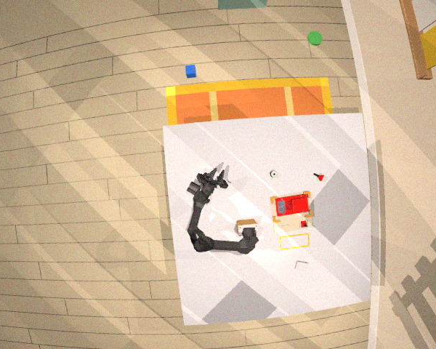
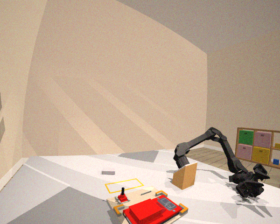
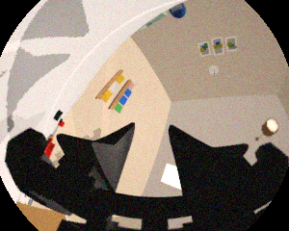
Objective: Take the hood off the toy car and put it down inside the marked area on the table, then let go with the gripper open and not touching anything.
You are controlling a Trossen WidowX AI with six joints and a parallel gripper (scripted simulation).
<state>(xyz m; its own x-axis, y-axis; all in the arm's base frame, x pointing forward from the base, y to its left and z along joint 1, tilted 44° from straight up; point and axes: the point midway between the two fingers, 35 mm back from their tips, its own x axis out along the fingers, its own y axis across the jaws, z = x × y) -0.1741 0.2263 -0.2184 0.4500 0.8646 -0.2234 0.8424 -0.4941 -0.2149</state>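
The hood is 480 mm ahead of my gripper tip, 210 mm to the right of it and 90 mm below it.
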